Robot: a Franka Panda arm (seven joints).
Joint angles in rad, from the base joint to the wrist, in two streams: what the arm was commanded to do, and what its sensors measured. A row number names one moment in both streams.
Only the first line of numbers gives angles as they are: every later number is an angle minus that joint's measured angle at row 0.
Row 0, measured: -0.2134, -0.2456, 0.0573, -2.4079, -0.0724, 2.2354, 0.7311
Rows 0 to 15, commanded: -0.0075, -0.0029, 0.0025, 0.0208, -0.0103, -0.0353, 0.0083; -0.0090, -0.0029, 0.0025, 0.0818, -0.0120, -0.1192, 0.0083; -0.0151, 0.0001, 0.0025, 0.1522, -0.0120, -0.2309, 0.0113; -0.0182, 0.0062, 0.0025, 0.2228, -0.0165, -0.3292, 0.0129; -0.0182, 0.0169, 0.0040, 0.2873, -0.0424, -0.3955, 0.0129; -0.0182, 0.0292, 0.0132, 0.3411, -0.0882, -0.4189, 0.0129; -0.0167, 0.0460, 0.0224, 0.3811, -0.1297, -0.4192, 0.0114; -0.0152, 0.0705, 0.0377, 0.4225, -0.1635, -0.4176, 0.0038; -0.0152, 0.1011, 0.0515, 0.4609, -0.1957, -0.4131, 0.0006; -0.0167, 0.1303, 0.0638, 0.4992, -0.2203, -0.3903, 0.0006; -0.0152, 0.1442, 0.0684, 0.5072, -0.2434, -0.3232, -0.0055; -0.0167, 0.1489, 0.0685, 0.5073, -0.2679, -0.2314, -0.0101; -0.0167, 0.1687, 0.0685, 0.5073, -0.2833, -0.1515, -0.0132; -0.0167, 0.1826, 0.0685, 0.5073, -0.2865, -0.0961, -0.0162; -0.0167, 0.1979, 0.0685, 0.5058, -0.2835, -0.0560, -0.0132; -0.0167, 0.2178, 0.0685, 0.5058, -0.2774, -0.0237, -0.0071
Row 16, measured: -0.0089, 0.1595, 0.0595, 0.4809, -0.2612, -0.1193, -0.0037
